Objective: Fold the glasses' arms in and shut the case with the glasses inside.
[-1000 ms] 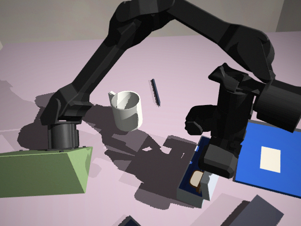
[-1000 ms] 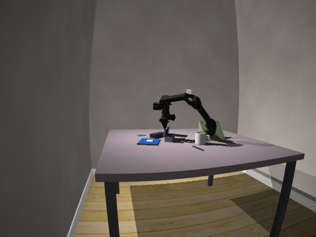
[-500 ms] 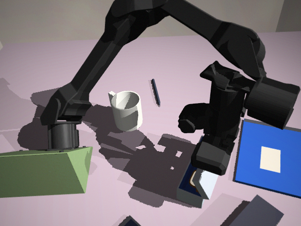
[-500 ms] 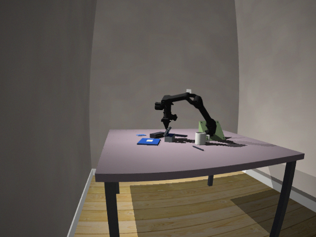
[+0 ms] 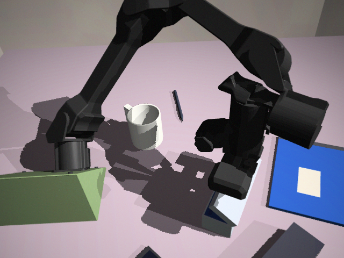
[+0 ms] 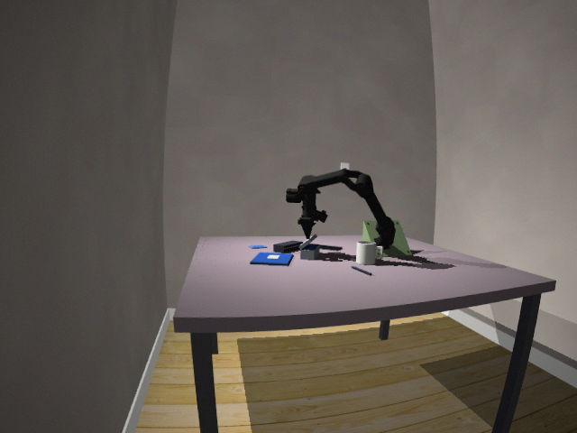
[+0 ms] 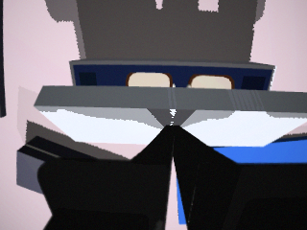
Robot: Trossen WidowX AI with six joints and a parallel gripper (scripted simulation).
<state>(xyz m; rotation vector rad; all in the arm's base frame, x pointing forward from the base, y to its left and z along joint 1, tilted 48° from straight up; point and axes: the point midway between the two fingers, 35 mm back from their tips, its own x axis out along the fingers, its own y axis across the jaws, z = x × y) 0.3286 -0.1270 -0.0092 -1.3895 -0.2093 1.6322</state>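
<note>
The glasses case lid lies 40 mm below my hand. Round my hand: dark grey box: 40 mm ahead, 150 mm to the right, 90 mm below; white mug: 170 mm behind, 220 mm to the left, 70 mm below; glasses case: 10 mm behind, 70 mm below.
</note>
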